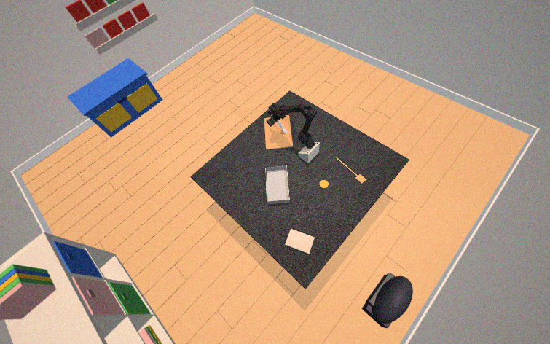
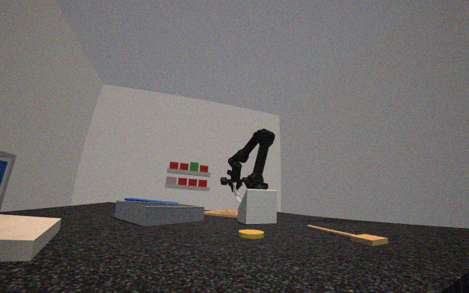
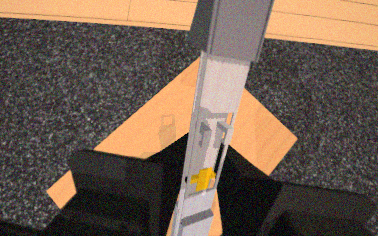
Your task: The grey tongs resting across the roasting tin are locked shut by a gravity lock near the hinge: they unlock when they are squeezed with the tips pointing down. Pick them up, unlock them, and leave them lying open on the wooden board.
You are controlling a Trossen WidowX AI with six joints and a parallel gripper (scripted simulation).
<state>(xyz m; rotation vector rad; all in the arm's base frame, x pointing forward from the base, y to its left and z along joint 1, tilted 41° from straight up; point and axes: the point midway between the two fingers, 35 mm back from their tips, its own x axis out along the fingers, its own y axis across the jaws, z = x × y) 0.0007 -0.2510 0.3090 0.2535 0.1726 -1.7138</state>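
The yellow lock piece is 30 mm above my gripper tip and 20 mm to the left of it. Also, from my gripper tip: wooden board 140 mm below, 30 mm to the left, 10 mm ahead; then grey roasting tin 420 mm ahead, 400 mm to the left, 110 mm below; then cream slab 820 mm to the left, 650 mm ahead, 130 mm below.
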